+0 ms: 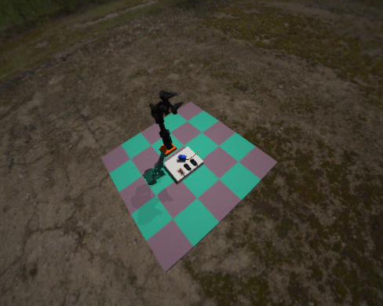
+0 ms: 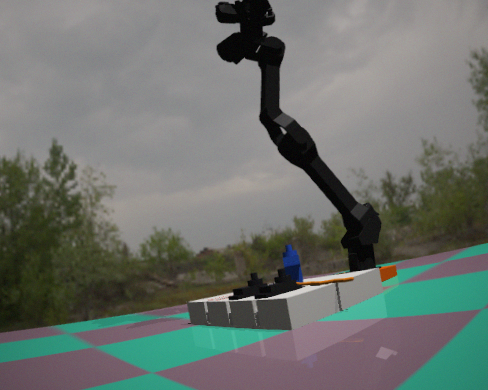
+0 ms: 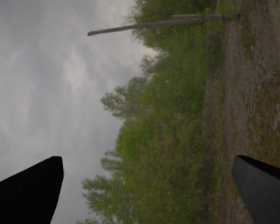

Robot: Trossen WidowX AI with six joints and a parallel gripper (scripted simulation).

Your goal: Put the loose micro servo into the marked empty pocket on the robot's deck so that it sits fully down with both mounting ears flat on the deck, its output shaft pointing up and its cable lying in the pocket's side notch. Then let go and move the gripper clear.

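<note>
Right now my gripper tip is 4 cm past the white deck, 11 cm to the left of it and 70 cm above it.
</note>
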